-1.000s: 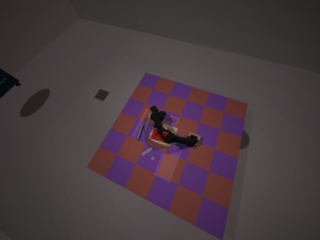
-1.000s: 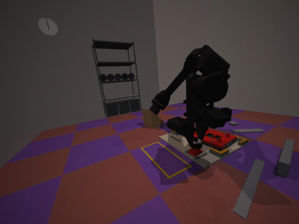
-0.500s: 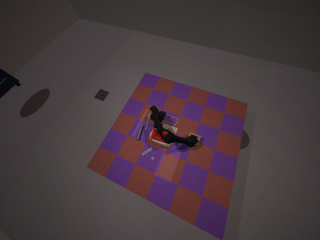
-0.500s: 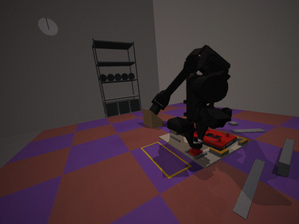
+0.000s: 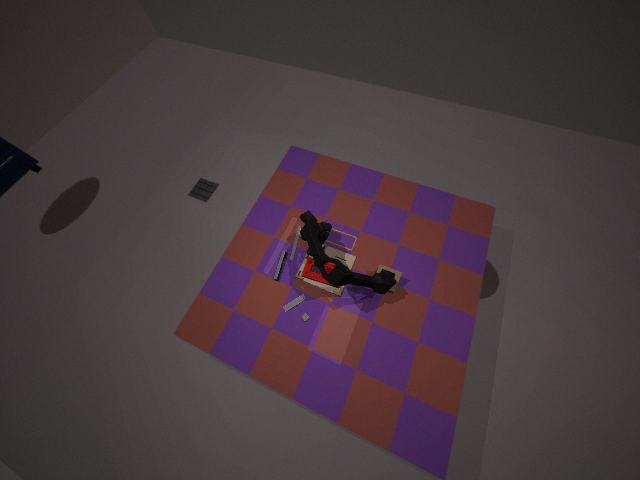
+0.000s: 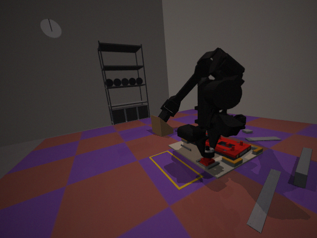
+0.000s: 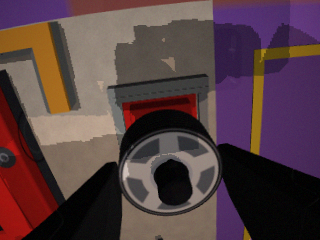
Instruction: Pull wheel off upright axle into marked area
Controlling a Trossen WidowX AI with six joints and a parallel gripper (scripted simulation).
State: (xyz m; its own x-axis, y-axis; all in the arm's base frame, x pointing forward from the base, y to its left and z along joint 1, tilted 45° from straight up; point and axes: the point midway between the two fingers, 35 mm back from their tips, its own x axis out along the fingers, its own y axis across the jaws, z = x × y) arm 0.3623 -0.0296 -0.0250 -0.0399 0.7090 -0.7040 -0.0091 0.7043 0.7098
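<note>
My gripper tip is 1 cm above the axle. The rest, counted from my gripper tip: wheel right at my gripper tip.
</note>
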